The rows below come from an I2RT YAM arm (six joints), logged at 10 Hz.
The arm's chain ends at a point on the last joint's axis. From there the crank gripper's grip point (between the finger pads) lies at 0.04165 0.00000 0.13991 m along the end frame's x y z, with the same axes.
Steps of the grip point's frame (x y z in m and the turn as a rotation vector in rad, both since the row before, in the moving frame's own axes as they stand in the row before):
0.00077 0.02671 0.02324 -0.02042 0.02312 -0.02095
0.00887 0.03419 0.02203 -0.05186 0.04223 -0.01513
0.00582 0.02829 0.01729 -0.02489 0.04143 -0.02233
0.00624 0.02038 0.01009 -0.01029 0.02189 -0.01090
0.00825 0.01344 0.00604 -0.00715 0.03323 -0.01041
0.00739 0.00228 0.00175 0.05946 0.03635 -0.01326
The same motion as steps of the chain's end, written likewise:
-0.00247 0.02477 0.02426 -0.02042 0.02312 -0.02095
0.00295 0.02766 0.02408 -0.05186 0.04223 -0.01513
0.00003 0.02583 0.01917 -0.02489 0.04143 -0.02233
0.00318 0.01942 0.01104 -0.01029 0.02189 -0.01090
0.00362 0.01290 0.00750 -0.00715 0.03323 -0.01041
0.00239 0.01113 0.00362 0.05946 0.03635 -0.01326

